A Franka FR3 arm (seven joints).
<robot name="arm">
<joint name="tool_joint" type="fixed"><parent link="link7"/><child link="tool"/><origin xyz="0 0 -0.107" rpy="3.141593 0 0"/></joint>
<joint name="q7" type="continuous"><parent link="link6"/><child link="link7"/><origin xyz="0.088 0 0"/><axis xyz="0 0 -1"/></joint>
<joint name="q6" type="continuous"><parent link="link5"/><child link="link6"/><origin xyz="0 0 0"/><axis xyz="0 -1 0"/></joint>
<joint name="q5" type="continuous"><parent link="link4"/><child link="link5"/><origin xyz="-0.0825 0 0.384"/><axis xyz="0 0 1"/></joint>
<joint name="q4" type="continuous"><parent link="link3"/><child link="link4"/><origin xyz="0.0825 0 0"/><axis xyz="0 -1 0"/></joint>
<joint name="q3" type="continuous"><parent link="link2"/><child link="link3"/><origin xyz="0 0 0.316"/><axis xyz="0 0 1"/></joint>
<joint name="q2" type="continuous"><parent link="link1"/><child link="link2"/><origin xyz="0 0 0"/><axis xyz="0 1 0"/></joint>
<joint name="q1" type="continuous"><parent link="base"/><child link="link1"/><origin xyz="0 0 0.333"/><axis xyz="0 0 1"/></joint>
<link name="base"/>
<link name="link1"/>
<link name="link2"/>
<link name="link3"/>
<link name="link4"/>
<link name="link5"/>
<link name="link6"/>
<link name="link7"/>
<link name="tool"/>
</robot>
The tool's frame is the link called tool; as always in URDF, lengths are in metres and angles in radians. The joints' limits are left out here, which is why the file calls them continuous.
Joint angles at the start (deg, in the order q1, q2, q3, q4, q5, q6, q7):
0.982, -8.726, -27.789, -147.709, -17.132, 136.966, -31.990
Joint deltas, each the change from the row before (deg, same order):
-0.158, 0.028, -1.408, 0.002, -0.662, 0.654, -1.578
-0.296, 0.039, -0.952, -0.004, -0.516, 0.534, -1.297
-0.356, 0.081, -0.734, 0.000, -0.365, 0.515, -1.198
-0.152, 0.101, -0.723, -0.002, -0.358, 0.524, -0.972
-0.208, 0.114, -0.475, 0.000, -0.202, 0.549, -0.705
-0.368, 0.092, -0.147, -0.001, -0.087, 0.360, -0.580
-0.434, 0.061, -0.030, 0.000, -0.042, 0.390, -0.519
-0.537, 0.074, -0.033, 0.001, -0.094, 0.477, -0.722
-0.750, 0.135, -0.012, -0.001, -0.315, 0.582, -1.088
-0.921, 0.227, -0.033, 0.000, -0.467, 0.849, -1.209
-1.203, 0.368, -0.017, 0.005, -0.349, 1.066, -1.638
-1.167, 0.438, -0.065, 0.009, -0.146, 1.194, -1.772
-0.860, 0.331, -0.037, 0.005, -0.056, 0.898, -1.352
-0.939, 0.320, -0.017, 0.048, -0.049, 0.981, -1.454
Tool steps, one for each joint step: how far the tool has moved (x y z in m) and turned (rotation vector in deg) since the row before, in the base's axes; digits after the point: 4 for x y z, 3 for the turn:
-0.0041, -0.0106, 0.0000, -0.209, -0.270, 0.601
-0.0035, -0.0084, 0.0000, -0.195, -0.191, 0.511
-0.0031, -0.0073, -0.0002, -0.154, -0.175, 0.452
-0.0024, -0.0058, -0.0003, -0.178, -0.182, 0.441
-0.0017, -0.0046, -0.0002, -0.158, -0.264, 0.250
-0.0015, -0.0034, -0.0002, -0.098, -0.151, 0.177
-0.0012, -0.0031, 0.0002, -0.107, -0.230, 0.136
-0.0015, -0.0038, 0.0002, -0.157, -0.255, 0.284
-0.0022, -0.0051, 0.0000, -0.302, -0.170, 0.641
-0.0027, -0.0064, -0.0002, -0.467, -0.252, 0.728
-0.0037, -0.0081, -0.0007, -0.466, -0.272, 0.832
-0.0037, -0.0082, -0.0010, -0.407, -0.348, 0.818
-0.0028, -0.0059, -0.0007, -0.295, -0.259, 0.623
-0.0029, -0.0065, -0.0002, -0.368, -0.351, 0.671

